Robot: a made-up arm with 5 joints.
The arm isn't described. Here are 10 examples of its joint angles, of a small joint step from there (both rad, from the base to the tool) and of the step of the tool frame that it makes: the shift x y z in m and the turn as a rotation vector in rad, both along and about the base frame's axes.
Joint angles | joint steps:
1: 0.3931 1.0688 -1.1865 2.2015 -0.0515 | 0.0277 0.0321 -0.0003 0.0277 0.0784
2: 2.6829 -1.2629 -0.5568 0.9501 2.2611 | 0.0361 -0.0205 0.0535 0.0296 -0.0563
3: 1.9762 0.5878 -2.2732 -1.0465 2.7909 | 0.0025 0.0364 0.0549 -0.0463 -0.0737
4: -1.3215 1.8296 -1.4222 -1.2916 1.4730 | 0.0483 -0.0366 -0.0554 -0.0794 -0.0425
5: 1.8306 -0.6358 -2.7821 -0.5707 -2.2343 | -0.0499 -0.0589 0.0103 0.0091 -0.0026
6: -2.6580 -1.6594 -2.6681 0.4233 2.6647 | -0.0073 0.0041 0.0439 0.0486 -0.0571
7: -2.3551 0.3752 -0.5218 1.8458 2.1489 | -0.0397 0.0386 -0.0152 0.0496 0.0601
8: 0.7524 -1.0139 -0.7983 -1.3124 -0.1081 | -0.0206 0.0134 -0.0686 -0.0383 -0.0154
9: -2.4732 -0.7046 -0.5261 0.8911 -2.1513 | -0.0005 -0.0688 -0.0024 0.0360 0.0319
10: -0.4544 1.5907 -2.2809 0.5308 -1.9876 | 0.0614 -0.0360 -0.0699 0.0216 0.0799
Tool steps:
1: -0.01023 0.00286 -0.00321 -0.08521 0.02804 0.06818
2: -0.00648 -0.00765 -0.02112 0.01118 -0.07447 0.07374
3: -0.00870 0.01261 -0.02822 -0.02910 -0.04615 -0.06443
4: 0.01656 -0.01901 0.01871 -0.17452 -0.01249 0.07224
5: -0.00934 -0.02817 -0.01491 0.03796 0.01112 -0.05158
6: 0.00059 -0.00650 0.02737 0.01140 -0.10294 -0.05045
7: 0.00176 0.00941 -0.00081 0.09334 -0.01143 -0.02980
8: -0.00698 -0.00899 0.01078 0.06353 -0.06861 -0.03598
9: 0.00618 0.00536 0.01777 -0.03056 0.02072 -0.03039
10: 0.03785 0.01722 0.03817 -0.02005 -0.08336 -0.01694
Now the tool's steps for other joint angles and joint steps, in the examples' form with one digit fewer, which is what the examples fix.
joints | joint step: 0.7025 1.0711 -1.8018 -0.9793 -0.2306 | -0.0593 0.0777 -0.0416 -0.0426 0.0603
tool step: 0.0120 -0.0244 -0.0224 0.0507 0.0321 -0.0507
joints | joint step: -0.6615 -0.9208 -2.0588 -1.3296 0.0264 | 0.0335 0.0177 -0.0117 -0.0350 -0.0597
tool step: -0.0002 -0.0102 -0.0002 0.0267 -0.0564 0.0109
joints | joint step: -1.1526 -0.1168 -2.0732 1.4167 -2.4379 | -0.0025 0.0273 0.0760 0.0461 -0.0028
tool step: 0.0094 -0.0235 -0.0427 0.1359 0.0622 -0.0003
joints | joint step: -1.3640 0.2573 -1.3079 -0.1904 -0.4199 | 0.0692 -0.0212 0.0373 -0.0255 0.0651
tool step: 0.0314 0.0120 -0.0014 0.0056 -0.0622 0.0484
